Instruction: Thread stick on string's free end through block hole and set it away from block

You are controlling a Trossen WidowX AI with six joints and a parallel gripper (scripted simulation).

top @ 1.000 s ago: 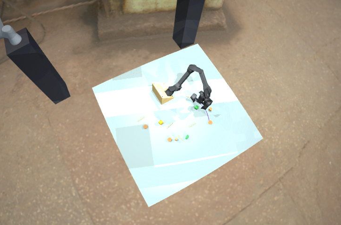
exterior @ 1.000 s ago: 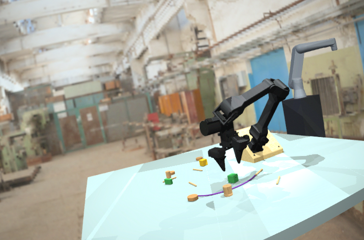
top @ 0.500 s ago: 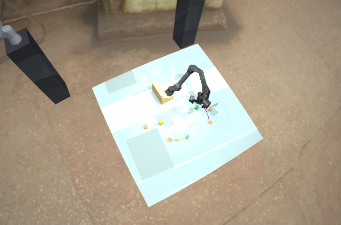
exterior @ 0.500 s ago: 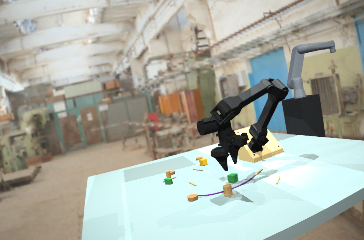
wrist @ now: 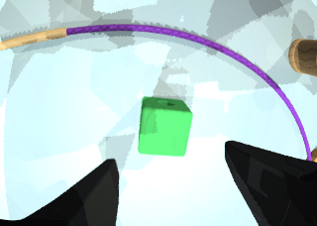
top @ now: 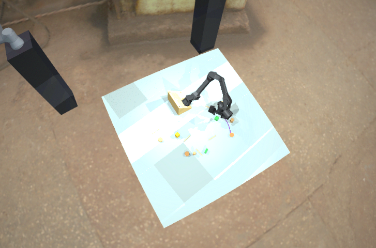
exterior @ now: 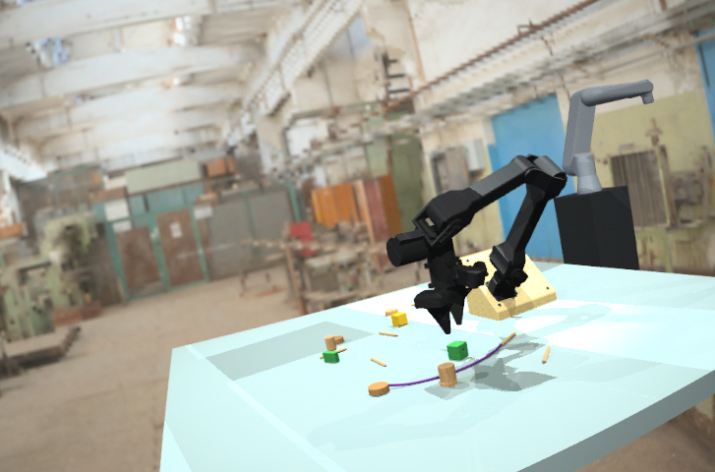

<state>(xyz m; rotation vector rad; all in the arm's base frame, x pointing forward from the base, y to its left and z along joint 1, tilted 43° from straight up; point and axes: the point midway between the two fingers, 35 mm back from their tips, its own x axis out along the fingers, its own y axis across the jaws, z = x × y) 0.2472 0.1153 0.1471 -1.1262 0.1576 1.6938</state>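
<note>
My gripper tip is 5 cm above the green cube. Also, from my gripper tip: thin wooden stick (11 cm behind, 1 cm to the left, 6 cm below); then round wooden button (20 cm ahead, 4 cm to the left, 5 cm below); then yellow cube (4 cm behind, 38 cm to the right, 5 cm below).
</note>
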